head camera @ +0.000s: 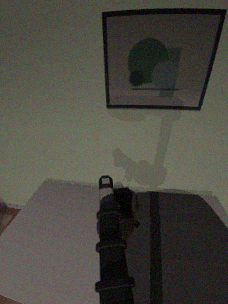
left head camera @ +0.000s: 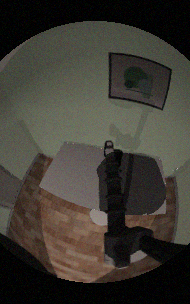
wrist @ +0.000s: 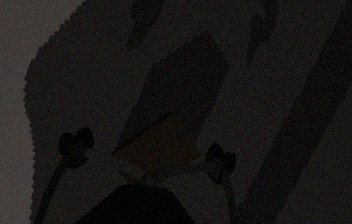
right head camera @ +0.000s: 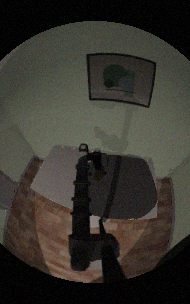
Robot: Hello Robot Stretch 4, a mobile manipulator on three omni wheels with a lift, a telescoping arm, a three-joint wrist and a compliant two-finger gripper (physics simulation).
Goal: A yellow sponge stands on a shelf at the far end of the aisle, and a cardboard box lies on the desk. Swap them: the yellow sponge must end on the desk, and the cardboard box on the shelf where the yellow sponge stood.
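Seen in the pictures: gripper, fingertip midpoint: (head camera: 124,227) (wrist: 151,148) (right head camera: 97,174); robot's base, link origin: (left head camera: 102,212).
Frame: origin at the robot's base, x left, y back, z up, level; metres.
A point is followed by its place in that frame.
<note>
The cardboard box (head camera: 128,230) {x -0.107, y -0.437, z 0.743 m} (right head camera: 99,176) {x -0.109, y -0.431, z 0.740 m} (wrist: 162,148) {x -0.100, y -0.458, z 0.742 m} lies on the desk (head camera: 50,235) {x 0.381, y -0.479, z 0.692 m} (left head camera: 72,172) {x 0.356, y -0.477, z 0.693 m} (right head camera: 55,175) {x 0.407, y -0.464, z 0.692 m} in deep shadow and looks dark orange-brown. In the head view the arm hides part of it. My gripper (wrist: 151,148) {x -0.087, y -0.457, z 0.743 m} is open above the desk, with its fingertips apart, one to the left and one to the right of the box in the wrist view. The gripper body covers the near end of the box there. Whether the fingertips are down at box height is too dark to tell. The yellow sponge and its shelf do not show.
A framed picture (head camera: 155,97) {x -0.312, y -0.799, z 1.410 m} (left head camera: 137,95) {x -0.294, y -0.804, z 1.412 m} (right head camera: 120,95) {x -0.308, y -0.800, z 1.405 m} hangs on the green wall (head camera: 50,100) {x 0.319, y -0.979, z 1.398 m} behind the desk. The arm (head camera: 111,255) {x 0.002, y -0.202, z 1.158 m} (left head camera: 114,192) {x 0.002, y -0.161, z 1.158 m} (right head camera: 81,200) {x -0.008, y -0.139, z 1.162 m} reaches over the desk. Wooden floor (left head camera: 75,240) {x 0.458, y 0.591, z -0.028 m} (right head camera: 55,230) {x 0.697, y 0.400, z -0.027 m} lies in front. The arm's shadow falls across desk and wall.
</note>
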